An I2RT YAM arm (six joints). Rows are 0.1 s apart.
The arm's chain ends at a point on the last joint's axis. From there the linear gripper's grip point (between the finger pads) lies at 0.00 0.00 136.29 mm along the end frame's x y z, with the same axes.
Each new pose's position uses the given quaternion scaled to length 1; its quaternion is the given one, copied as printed.
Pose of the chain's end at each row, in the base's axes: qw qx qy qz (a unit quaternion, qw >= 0); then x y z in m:
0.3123, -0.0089, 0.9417, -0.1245, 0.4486, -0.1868, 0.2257
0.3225, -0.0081, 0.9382, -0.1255, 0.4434, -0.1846, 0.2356
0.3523, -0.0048, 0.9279, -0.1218, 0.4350, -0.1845, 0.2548
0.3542, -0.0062, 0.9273, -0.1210, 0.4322, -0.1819, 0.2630
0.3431, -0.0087, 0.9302, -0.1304, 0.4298, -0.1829, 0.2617
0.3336, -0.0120, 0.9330, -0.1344, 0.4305, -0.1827, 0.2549
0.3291, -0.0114, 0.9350, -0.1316, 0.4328, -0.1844, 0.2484
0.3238, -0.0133, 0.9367, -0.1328, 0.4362, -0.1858, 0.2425
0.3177, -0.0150, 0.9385, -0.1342, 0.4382, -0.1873, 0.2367
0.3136, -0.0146, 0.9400, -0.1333, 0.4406, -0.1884, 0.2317
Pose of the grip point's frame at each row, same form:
0.3123, -0.0089, 0.9417, -0.1245, 0.5291, -0.2180, 0.1202
0.3225, -0.0081, 0.9382, -0.1255, 0.5261, -0.2160, 0.1320
0.3523, -0.0048, 0.9279, -0.1218, 0.5243, -0.2148, 0.1564
0.3542, -0.0062, 0.9273, -0.1210, 0.5219, -0.2119, 0.1649
0.3431, -0.0087, 0.9302, -0.1304, 0.5171, -0.2151, 0.1621
0.3336, -0.0120, 0.9330, -0.1344, 0.5158, -0.2158, 0.1539
0.3291, -0.0114, 0.9350, -0.1316, 0.5171, -0.2169, 0.1464
0.3238, -0.0133, 0.9367, -0.1328, 0.5194, -0.2185, 0.1396
0.3177, -0.0150, 0.9385, -0.1342, 0.5200, -0.2203, 0.1328
0.3136, -0.0146, 0.9400, -0.1333, 0.5215, -0.2213, 0.1271

